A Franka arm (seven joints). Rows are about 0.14 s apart.
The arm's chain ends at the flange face. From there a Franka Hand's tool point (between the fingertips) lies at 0.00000 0.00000 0.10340 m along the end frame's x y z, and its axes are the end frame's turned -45 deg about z.
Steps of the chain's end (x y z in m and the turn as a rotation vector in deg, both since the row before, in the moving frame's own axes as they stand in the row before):
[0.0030, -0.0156, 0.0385, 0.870, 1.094, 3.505]
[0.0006, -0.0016, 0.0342, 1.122, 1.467, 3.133]
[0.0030, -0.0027, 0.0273, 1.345, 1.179, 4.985]
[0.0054, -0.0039, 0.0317, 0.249, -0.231, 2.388]
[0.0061, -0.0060, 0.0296, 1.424, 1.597, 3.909]
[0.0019, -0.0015, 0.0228, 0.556, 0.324, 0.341]
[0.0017, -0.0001, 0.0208, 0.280, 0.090, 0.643]
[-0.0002, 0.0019, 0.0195, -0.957, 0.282, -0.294]
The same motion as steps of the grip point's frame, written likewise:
[0.0156, -0.0085, 0.0385, -0.158, 1.389, 3.505]
[0.0048, -0.0002, 0.0341, -0.244, 1.831, 3.133]
[0.0073, 0.0001, 0.0272, 0.117, 1.785, 4.985]
[0.0066, 0.0004, 0.0317, 0.339, 0.013, 2.388]
[0.0124, 0.0004, 0.0295, -0.122, 2.136, 3.909]
[0.0035, 0.0000, 0.0228, 0.164, 0.622, 0.341]
[0.0017, 0.0009, 0.0208, 0.134, 0.262, 0.643]
[-0.0023, 0.0028, 0.0195, -0.876, -0.477, -0.294]

